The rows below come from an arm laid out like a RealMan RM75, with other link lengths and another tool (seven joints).
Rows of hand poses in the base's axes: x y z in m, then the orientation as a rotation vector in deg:
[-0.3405 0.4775 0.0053 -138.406 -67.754 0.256]
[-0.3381 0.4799 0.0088 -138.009 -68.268 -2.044]
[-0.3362 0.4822 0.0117 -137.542 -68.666 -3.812]
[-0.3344 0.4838 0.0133 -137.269 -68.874 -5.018]
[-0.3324 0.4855 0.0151 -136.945 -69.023 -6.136]
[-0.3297 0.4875 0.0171 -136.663 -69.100 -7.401]
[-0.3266 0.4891 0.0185 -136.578 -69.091 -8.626]
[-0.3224 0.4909 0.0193 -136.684 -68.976 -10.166]
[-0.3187 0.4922 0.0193 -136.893 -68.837 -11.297]
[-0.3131 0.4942 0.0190 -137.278 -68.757 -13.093]
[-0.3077 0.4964 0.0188 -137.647 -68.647 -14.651]
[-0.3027 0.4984 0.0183 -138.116 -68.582 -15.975]
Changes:
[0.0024 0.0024 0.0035 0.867 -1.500 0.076]
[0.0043 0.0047 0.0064 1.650 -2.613 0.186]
[0.0061 0.0063 0.0080 2.158 -3.372 0.207]
[0.0081 0.0080 0.0098 2.698 -4.043 0.220]
[0.0108 0.0100 0.0118 3.261 -4.806 0.151]
[0.0139 0.0116 0.0132 3.670 -5.580 -0.028]
[0.0181 0.0134 0.0140 4.028 -6.589 -0.385]
[0.0218 0.0147 0.0140 4.191 -7.356 -0.722]
[0.0274 0.0167 0.0137 4.342 -8.637 -1.183]
[0.0328 0.0189 0.0135 4.442 -9.749 -1.618]
[0.0378 0.0209 0.0130 4.374 -10.749 -2.015]

